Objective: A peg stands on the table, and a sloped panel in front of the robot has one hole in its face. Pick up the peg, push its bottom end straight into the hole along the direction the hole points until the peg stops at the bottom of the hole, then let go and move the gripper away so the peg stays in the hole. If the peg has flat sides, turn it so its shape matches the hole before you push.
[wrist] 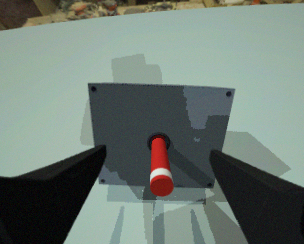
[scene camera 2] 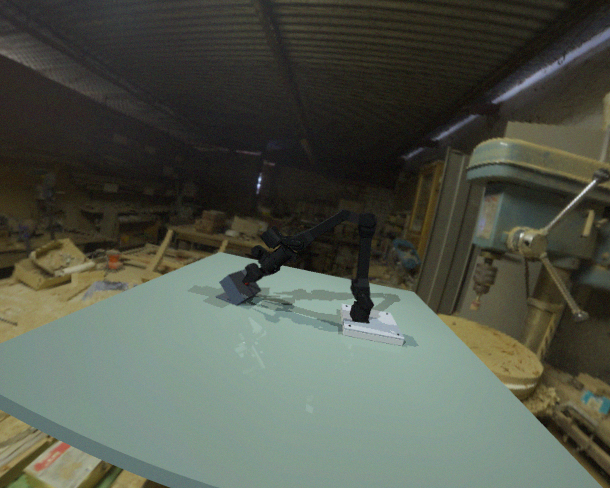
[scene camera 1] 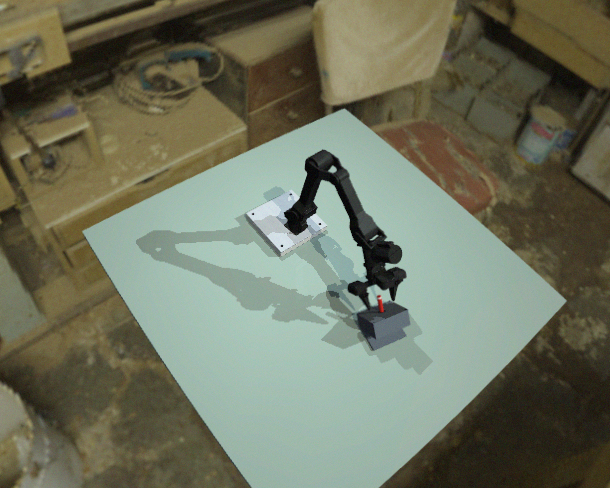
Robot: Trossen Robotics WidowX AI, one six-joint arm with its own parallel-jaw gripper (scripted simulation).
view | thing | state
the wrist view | gripper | -
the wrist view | red peg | -
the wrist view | grey sloped panel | -
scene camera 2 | gripper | -
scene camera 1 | gripper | -
